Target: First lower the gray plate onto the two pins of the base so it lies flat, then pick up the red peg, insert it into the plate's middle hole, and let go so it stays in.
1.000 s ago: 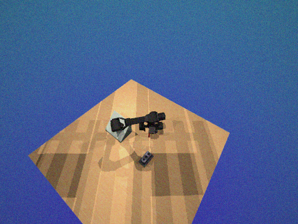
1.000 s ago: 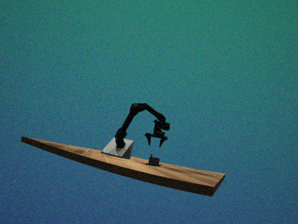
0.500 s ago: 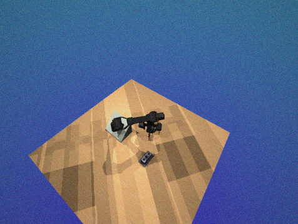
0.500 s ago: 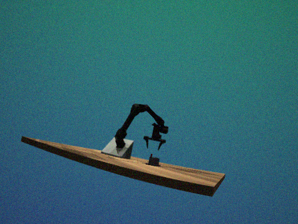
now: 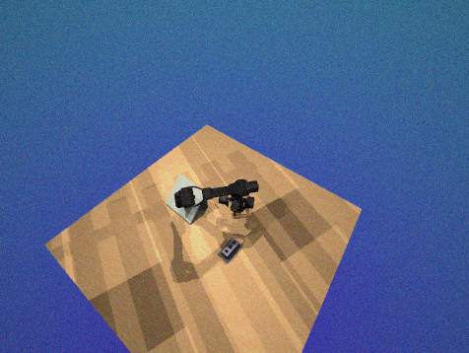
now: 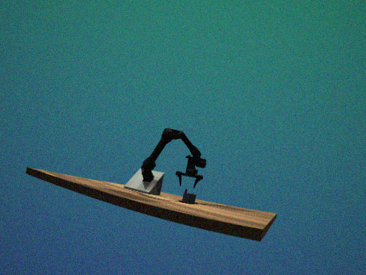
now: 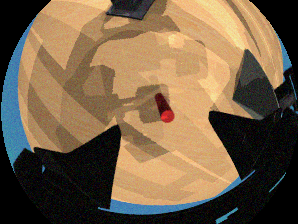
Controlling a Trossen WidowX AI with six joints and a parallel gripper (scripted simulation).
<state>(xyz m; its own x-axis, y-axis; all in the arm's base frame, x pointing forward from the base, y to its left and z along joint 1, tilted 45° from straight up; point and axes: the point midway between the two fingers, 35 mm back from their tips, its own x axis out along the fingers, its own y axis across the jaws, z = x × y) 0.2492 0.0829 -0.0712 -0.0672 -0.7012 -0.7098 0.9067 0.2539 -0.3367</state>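
My gripper tip is now 50 mm above the red peg. From my gripper tip the other things lie so: dark base: 90 mm ahead, 190 mm to the right, 80 mm below; gray plate: 100 mm ahead, 190 mm to the right, 40 mm below.
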